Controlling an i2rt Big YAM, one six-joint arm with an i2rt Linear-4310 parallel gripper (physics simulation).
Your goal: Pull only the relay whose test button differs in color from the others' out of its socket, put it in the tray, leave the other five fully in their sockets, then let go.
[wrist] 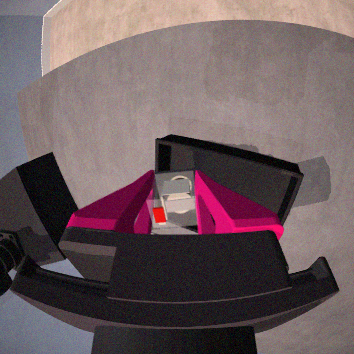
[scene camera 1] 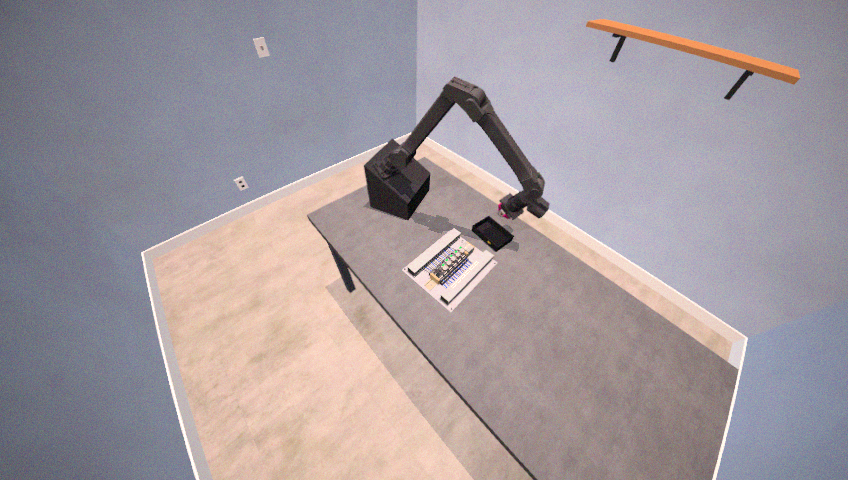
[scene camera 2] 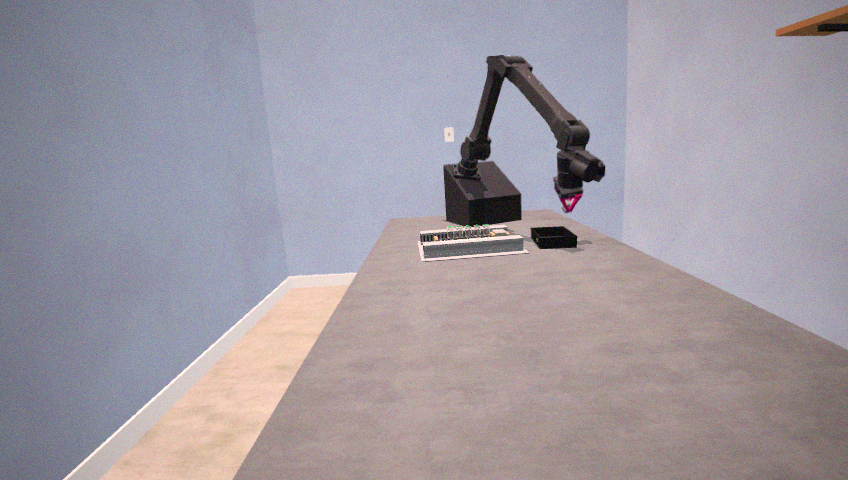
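Where they show: gripper, fingertip midpoint: (wrist: 174, 177) (scene camera 1: 501, 213) (scene camera 2: 568, 209); arm's base at its link origin: (wrist: 14, 248) (scene camera 1: 386, 168) (scene camera 2: 465, 173).
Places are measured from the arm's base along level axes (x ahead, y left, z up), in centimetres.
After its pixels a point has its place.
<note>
My gripper (scene camera 1: 503, 213) {x 48.1, y 28.1, z -10.6 cm} (scene camera 2: 568, 210) {x 48.1, y 28.1, z -10.6 cm} (wrist: 174, 177) {x 48.1, y 28.1, z -10.6 cm} has magenta fingers and is shut on a clear-cased relay (wrist: 179, 204) {x 49.8, y 28.0, z -7.8 cm} with a red test button (wrist: 159, 215) {x 48.8, y 27.3, z -7.2 cm}. It holds the relay in the air, above and slightly to the far side of the black tray (scene camera 1: 503, 242) {x 56.2, y 23.4, z -20.8 cm} (scene camera 2: 556, 242) {x 57.6, y 21.2, z -19.1 cm} (wrist: 235, 149) {x 50.8, y 28.0, z -20.1 cm}. In the wrist view the tray's near side is hidden behind the relay and fingers. The other relays, with green buttons, stand in the socket row (scene camera 1: 450, 261) (scene camera 2: 468, 231) on the white panel (scene camera 1: 452, 305) {x 62.1, y -17.4, z -20.7 cm} (scene camera 2: 476, 258) {x 62.4, y -3.8, z -20.9 cm}. They are too small to judge how deeply each sits.
Two raised wire ducts (scene camera 1: 467, 278) {x 59.0, y -6.3, z -16.7 cm} (scene camera 2: 473, 246) {x 60.0, y -4.3, z -18.2 cm} flank the socket row. The panel lies beside the tray on the grey table (scene camera 1: 535, 344) {x 92.6, y -6.1, z -21.0 cm} (scene camera 2: 505, 356) {x 118.6, y -6.3, z -21.0 cm}. The black arm base (scene camera 1: 395, 187) {x 8.6, y -1.9, z -4.7 cm} (scene camera 2: 493, 205) {x 11.6, y 9.8, z -13.1 cm} stands at the table's back end. An orange shelf (scene camera 1: 690, 48) hangs on the wall.
</note>
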